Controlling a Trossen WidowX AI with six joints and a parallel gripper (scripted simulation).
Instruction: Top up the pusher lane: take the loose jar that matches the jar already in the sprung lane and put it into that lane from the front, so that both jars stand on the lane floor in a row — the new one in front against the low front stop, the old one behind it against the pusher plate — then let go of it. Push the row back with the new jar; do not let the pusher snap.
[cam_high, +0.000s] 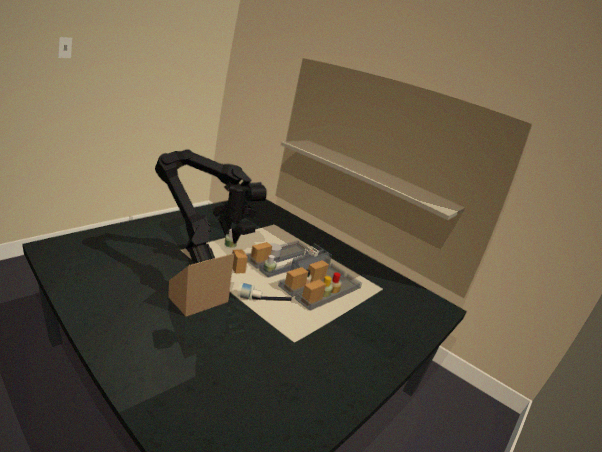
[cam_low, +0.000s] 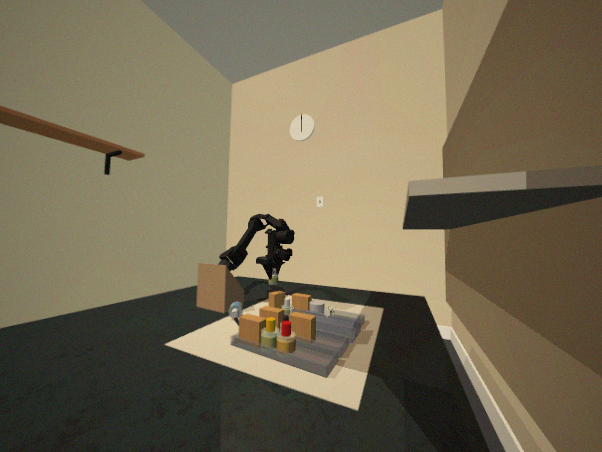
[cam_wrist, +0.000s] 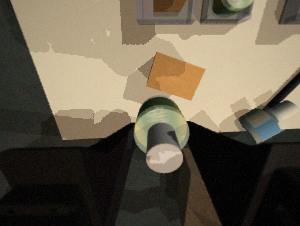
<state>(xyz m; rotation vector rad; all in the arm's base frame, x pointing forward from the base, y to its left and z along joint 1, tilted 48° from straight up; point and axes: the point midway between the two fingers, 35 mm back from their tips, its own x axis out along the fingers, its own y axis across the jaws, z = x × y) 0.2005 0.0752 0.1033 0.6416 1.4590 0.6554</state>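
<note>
My gripper tip is now 22 cm short of the grey cylinder, 2 cm to the left of it and 10 cm above it. From my gripper tip the other things lie so: wall shelf (64 cm ahead, 9 cm to the right, 24 cm above); then black pen (2 cm ahead, 24 cm to the right, 12 cm below).
</note>
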